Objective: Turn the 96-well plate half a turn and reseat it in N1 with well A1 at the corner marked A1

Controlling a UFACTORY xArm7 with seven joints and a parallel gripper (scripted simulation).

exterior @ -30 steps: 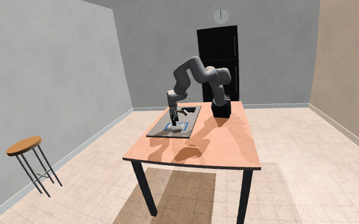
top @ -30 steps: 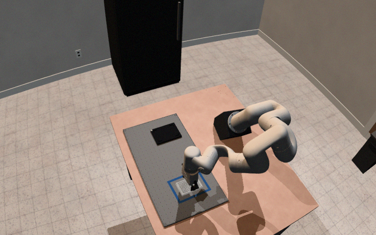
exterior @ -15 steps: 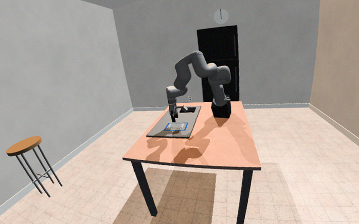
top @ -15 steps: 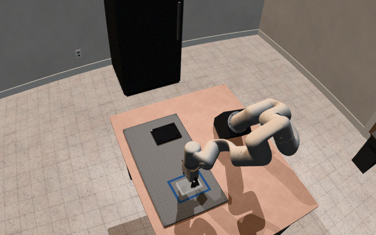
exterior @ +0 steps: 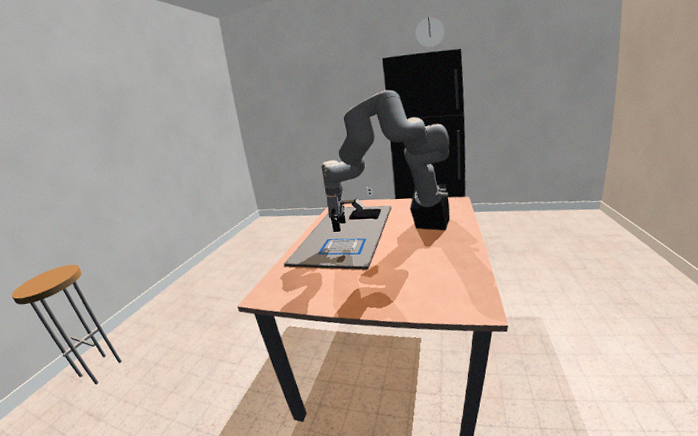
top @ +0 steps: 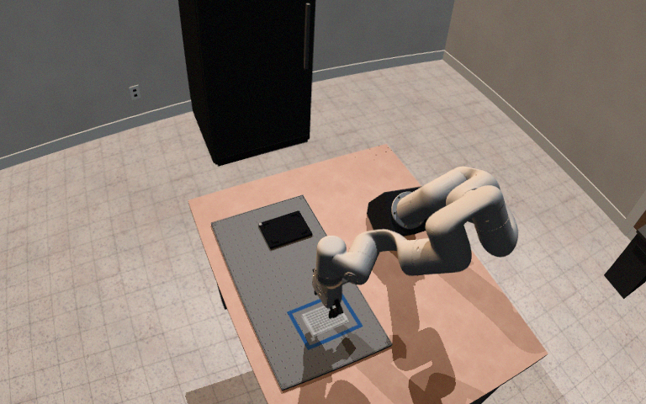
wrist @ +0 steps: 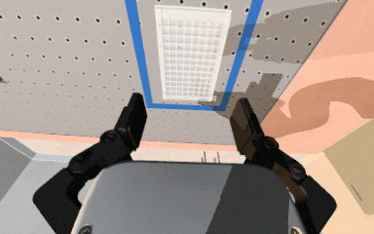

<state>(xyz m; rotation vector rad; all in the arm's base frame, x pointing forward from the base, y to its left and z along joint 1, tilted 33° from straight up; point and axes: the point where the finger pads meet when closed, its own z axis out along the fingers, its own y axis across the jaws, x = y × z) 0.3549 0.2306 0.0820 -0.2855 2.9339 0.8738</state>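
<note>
Now: hand 10 cm above the 96-well plate. Also, from my hand: pale A1 mark: 12 cm ahead, 43 cm to the right, 9 cm below; then black plate nest N1: 4 cm ahead, 39 cm to the right, 10 cm below.
</note>
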